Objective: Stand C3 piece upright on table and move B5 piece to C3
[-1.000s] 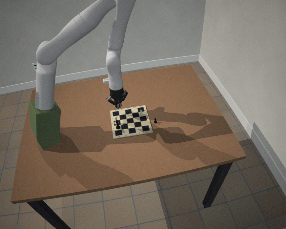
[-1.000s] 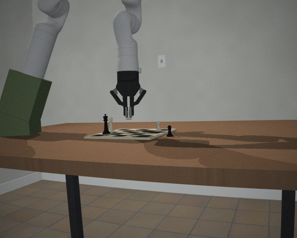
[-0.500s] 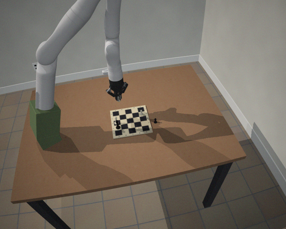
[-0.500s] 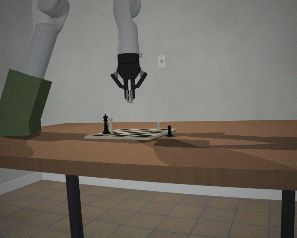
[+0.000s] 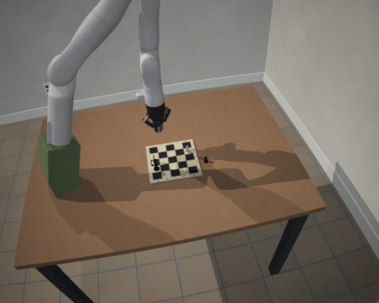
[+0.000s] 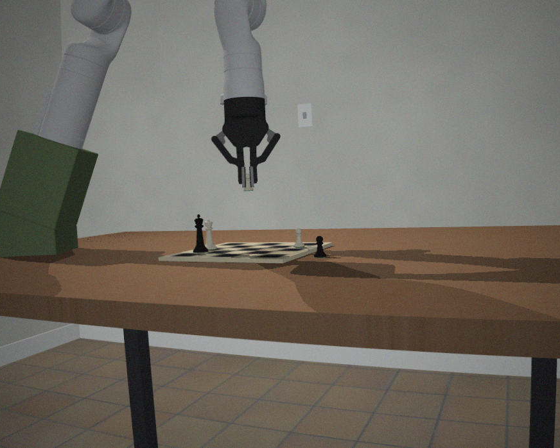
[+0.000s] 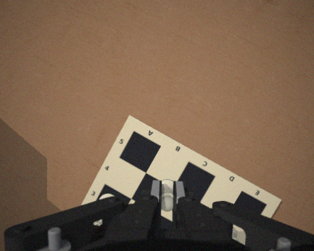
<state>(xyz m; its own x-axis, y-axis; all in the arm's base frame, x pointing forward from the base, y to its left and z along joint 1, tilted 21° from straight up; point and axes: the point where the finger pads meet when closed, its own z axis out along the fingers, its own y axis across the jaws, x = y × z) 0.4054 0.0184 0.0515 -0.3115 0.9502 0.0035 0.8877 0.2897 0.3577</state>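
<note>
The chessboard is 30 mm ahead of my hand, 80 mm to the right of it and 130 mm below it. From my hand the other things lie so: tall white piece 50 mm behind, 70 mm to the right, 100 mm below; then black pawn 160 mm ahead, 140 mm to the right, 120 mm below; then black king 50 mm behind, 110 mm to the right, 90 mm below.
</note>
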